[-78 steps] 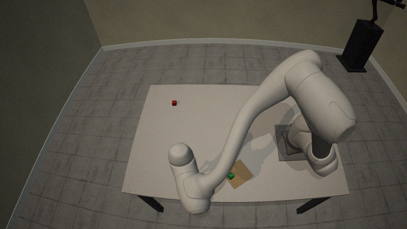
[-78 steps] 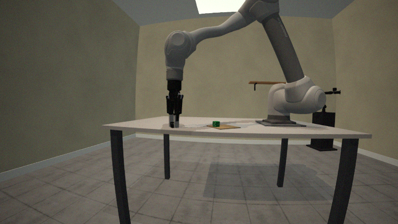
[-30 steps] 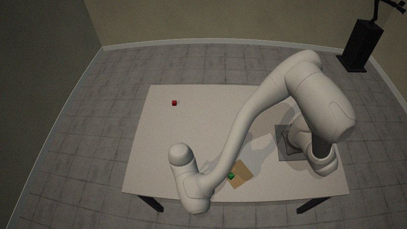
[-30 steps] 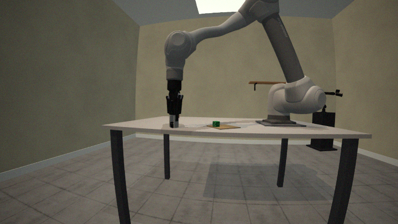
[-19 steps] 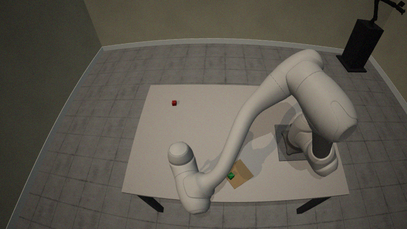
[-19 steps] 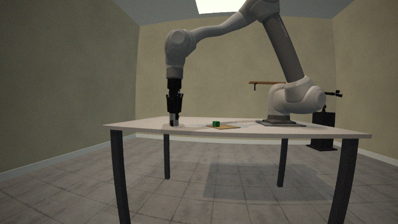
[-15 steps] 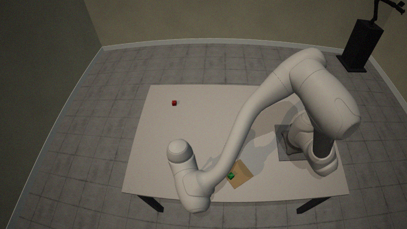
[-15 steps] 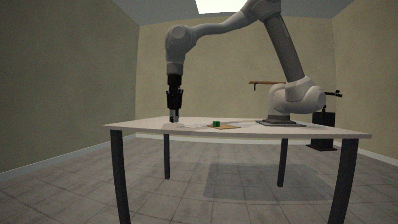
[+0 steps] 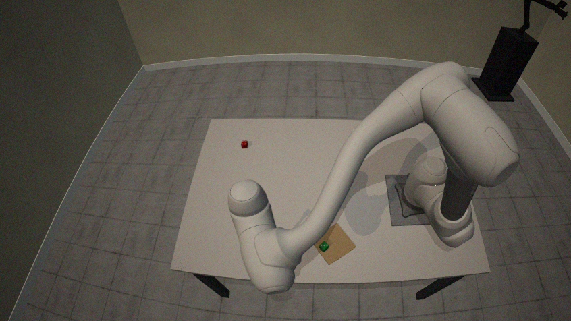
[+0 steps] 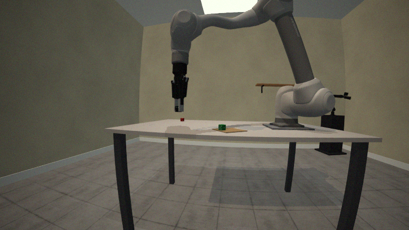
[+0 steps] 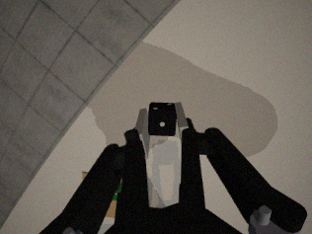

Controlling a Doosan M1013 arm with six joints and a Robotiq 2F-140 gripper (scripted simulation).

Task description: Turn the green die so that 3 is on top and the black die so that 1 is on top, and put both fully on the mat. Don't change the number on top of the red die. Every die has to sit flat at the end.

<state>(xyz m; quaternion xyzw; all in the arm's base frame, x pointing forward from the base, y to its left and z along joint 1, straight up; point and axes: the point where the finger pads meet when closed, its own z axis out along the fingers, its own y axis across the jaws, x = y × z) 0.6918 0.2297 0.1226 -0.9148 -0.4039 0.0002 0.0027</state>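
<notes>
Now: the tan mat 270 mm behind my hand, 130 mm below it and 60 mm to the right of it. From my hand the other things lie so: red die (630 mm to the right, 120 mm below, 120 mm ahead); then black die (20 mm below); then green die (230 mm behind, 120 mm below, 50 mm to the right).
</notes>
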